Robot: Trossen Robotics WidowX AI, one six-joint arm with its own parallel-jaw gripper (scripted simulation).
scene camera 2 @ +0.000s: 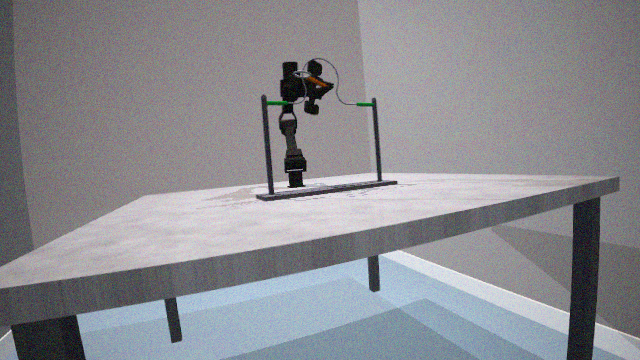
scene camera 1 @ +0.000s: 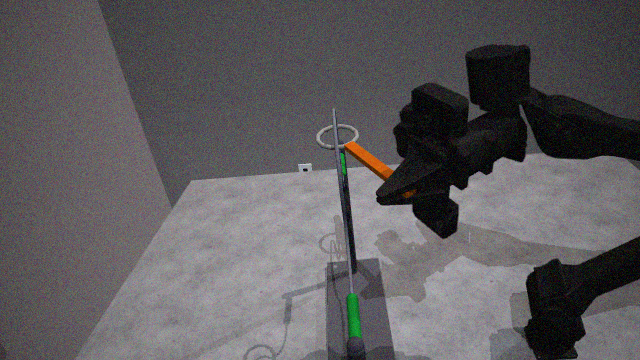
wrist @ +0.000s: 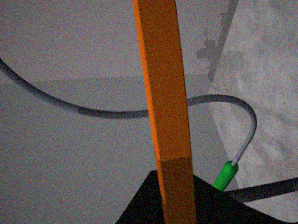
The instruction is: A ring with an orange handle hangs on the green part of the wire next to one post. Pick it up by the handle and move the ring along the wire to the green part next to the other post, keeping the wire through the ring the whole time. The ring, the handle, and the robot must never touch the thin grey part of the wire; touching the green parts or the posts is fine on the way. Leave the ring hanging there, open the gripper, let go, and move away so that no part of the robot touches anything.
Labels:
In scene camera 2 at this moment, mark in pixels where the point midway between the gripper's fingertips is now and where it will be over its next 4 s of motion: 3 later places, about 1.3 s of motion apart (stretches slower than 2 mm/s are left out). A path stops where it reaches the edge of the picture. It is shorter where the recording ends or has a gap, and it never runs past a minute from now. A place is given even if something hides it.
My gripper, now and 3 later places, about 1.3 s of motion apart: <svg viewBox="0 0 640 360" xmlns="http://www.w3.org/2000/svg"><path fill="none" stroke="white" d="M333 85L329 95L320 100L308 98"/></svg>

